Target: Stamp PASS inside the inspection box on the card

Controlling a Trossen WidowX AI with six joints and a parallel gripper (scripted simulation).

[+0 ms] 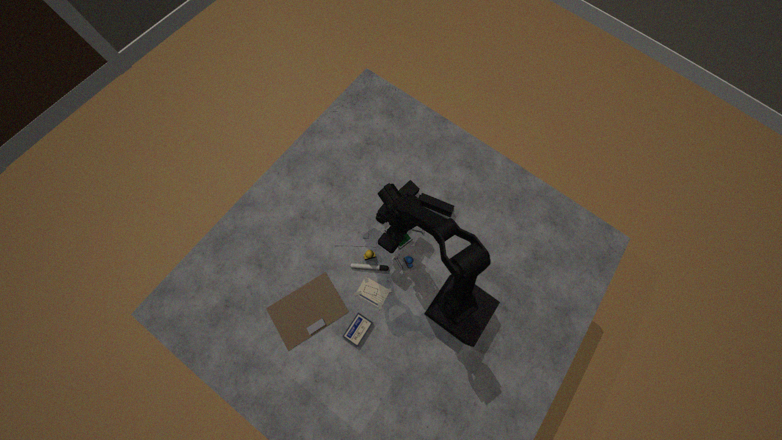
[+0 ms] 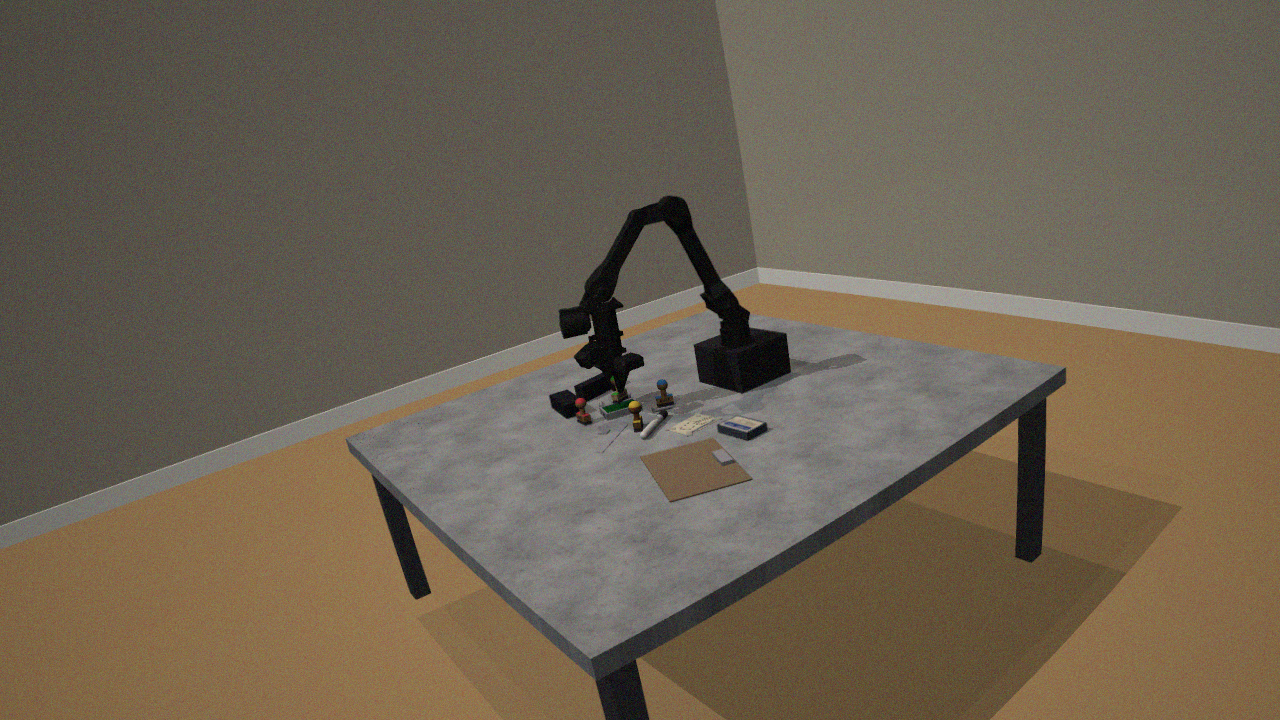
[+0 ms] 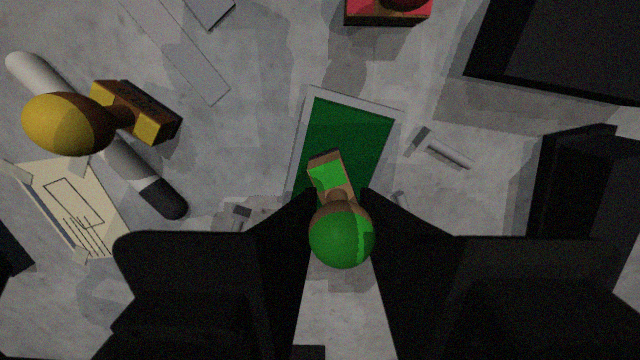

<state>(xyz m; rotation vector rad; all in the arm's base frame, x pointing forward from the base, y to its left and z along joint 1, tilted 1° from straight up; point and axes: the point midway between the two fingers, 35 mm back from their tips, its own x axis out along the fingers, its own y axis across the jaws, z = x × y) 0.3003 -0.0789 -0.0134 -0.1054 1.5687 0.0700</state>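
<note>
My gripper tip is 5 cm above the green ink pad. Also, from my gripper tip: blue-knobbed stamp 9 cm behind, 5 cm to the left, 3 cm below; green-knobbed stamp right at my gripper tip; red-knobbed stamp 9 cm ahead, 3 cm below, 1 cm to the right.
</note>
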